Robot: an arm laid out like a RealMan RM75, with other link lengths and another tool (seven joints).
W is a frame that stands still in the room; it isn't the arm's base.
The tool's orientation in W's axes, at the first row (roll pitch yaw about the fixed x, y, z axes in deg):
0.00, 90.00, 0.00
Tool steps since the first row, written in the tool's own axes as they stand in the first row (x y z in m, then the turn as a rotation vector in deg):
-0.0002, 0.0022, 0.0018, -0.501, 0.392, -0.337
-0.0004, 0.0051, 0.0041, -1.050, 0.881, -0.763
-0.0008, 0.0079, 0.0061, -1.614, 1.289, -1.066
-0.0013, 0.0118, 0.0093, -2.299, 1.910, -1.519
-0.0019, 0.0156, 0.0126, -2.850, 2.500, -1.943
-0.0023, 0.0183, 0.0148, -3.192, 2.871, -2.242
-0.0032, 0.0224, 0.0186, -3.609, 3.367, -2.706
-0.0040, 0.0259, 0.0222, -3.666, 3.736, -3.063
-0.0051, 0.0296, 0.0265, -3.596, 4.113, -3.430
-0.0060, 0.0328, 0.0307, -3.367, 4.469, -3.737
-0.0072, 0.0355, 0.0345, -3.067, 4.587, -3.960
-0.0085, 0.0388, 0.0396, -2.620, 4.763, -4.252
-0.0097, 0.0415, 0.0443, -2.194, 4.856, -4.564
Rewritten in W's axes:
0.0018, 0.0022, 0.0002, -0.337, 0.392, 0.501
0.0041, 0.0051, 0.0004, -0.763, 0.881, 1.050
0.0061, 0.0079, 0.0008, -1.066, 1.289, 1.614
0.0093, 0.0118, 0.0013, -1.519, 1.910, 2.299
0.0126, 0.0156, 0.0019, -1.943, 2.500, 2.850
0.0148, 0.0183, 0.0023, -2.242, 2.871, 3.192
0.0186, 0.0224, 0.0032, -2.706, 3.367, 3.609
0.0222, 0.0259, 0.0040, -3.063, 3.736, 3.666
0.0265, 0.0296, 0.0051, -3.430, 4.113, 3.596
0.0307, 0.0328, 0.0060, -3.737, 4.469, 3.367
0.0345, 0.0355, 0.0072, -3.960, 4.587, 3.067
0.0396, 0.0388, 0.0085, -4.252, 4.763, 2.620
0.0443, 0.0415, 0.0097, -4.564, 4.856, 2.194

